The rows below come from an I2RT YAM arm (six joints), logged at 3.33 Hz.
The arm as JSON. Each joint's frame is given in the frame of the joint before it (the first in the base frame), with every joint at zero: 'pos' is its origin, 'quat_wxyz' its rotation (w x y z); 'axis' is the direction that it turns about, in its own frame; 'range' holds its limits. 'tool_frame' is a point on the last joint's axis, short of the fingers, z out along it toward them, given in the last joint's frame.
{
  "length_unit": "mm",
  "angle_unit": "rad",
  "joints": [
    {
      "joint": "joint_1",
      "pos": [
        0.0,
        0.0,
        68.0
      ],
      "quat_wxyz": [
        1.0,
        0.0,
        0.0,
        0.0
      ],
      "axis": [
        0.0,
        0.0,
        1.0
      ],
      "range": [
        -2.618,
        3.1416
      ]
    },
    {
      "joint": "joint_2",
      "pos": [
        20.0,
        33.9,
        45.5
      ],
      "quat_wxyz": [
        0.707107,
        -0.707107,
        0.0,
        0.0
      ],
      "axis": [
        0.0,
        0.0,
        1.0
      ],
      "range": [
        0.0,
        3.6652
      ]
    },
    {
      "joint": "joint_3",
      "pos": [
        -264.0,
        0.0,
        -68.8
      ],
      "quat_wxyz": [
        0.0,
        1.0,
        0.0,
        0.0
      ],
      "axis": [
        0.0,
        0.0,
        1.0
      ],
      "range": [
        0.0,
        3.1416
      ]
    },
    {
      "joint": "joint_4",
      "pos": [
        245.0,
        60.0,
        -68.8
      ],
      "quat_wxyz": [
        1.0,
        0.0,
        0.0,
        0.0
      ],
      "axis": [
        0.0,
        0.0,
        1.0
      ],
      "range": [
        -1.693,
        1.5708
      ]
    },
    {
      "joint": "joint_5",
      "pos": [
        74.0,
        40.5,
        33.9
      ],
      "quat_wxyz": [
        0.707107,
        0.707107,
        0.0,
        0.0
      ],
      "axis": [
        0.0,
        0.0,
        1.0
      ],
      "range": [
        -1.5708,
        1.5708
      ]
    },
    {
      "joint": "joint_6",
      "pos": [
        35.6,
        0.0,
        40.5
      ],
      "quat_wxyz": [
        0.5,
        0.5,
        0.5,
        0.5
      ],
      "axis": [
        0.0,
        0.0,
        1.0
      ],
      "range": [
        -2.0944,
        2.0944
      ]
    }
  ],
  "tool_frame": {
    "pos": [
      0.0,
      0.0,
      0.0
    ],
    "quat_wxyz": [
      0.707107,
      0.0,
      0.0,
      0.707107
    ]
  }
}
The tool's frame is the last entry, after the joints.
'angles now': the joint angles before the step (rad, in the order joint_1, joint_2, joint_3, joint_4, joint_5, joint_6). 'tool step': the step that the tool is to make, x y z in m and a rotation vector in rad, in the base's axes. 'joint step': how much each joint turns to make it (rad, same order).
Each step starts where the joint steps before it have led.
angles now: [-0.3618, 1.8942, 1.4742, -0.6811, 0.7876, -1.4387]
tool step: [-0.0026, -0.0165, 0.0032, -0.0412, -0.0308, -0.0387]
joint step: [-0.0393, 0.0001, -0.0001, 0.0578, 0.0232, -0.0191]
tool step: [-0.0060, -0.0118, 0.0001, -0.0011, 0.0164, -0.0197]
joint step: [-0.0329, 0.0001, 0.0002, 0.0014, 0.0000, -0.0222]
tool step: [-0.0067, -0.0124, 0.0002, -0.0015, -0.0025, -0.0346]
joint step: [-0.0350, 0.0000, 0.0001, 0.0033, 0.0000, -0.0007]
